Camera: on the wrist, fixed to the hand. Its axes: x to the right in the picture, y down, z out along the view.
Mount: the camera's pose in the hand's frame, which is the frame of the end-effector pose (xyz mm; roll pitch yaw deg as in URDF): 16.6 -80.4 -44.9 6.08 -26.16 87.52
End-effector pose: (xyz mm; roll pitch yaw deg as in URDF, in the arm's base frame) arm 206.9 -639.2 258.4 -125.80 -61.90 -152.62
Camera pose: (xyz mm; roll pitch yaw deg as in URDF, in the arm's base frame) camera 276.5 -615.1 316.1 -90.01 25.45 -163.28
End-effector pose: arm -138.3 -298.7 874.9 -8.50 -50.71 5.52
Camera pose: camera -94.5 -381.0 867.2 -46.78 -12.84 107.98
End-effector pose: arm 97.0 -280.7 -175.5 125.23 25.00 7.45
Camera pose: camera 84.5 -198.6 -218.6 156.10 -24.64 -67.42
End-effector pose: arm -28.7 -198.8 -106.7 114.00 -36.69 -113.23
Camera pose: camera 20.8 -270.4 -141.0 -131.88 -32.43 132.18
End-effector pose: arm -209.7 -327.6 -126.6 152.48 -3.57 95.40
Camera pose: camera -302.9 -319.9 -122.9 -171.50 -1.47 7.54
